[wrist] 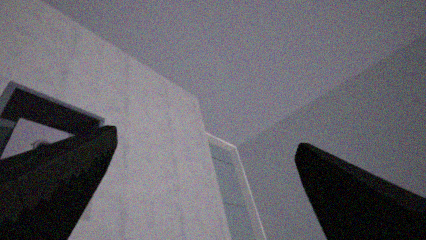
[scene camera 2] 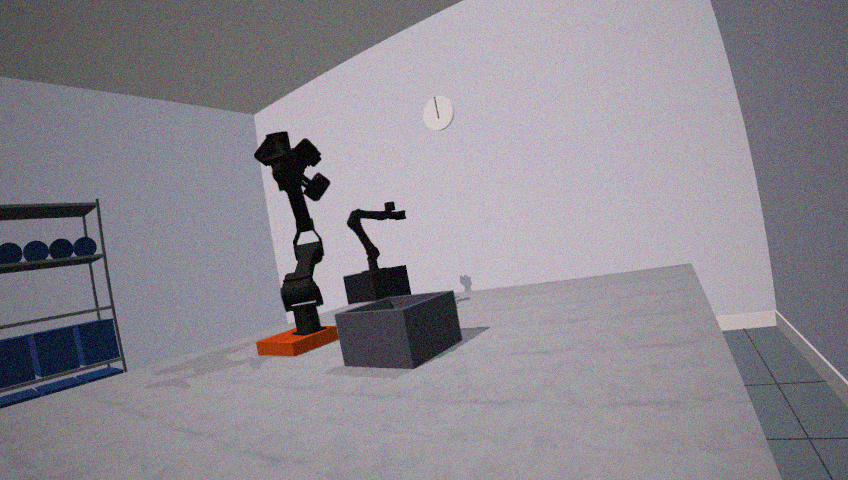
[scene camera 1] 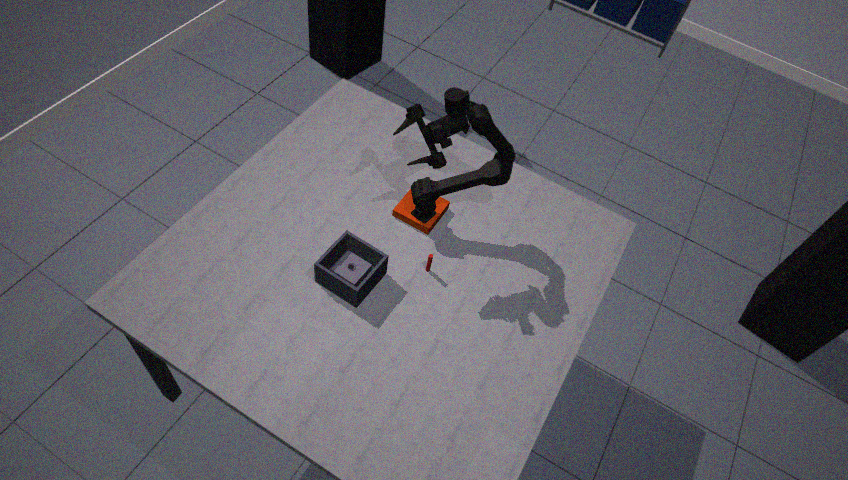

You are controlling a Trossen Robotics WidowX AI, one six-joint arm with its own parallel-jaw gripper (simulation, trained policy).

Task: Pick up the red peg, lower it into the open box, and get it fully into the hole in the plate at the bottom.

my gripper: wrist; scene camera 2 301,166; scene camera 1
same spot on my gripper: [wrist: 53,183] = [scene camera 1: 422,158]
